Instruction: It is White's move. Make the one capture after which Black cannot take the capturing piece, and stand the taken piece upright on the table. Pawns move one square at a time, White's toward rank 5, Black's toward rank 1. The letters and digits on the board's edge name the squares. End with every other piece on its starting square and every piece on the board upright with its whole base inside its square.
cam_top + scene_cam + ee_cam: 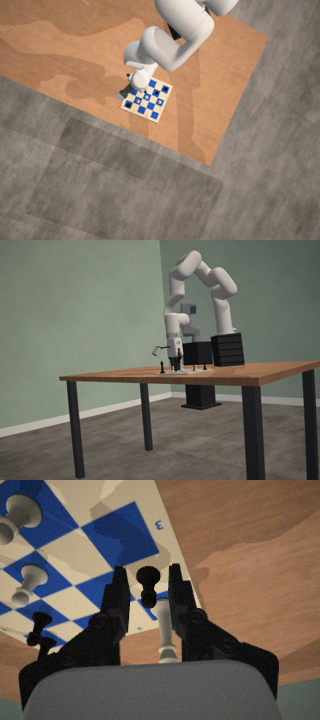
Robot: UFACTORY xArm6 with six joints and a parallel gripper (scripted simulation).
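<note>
My hand is 40 mm past the tall white piece and 10 mm below it. From my hand the other things lie so: blue-and-cream chessboard (20 mm ahead, 80 mm to the left, 30 mm below); tall black piece (110 mm ahead, 20 mm to the left, 10 mm above).
</note>
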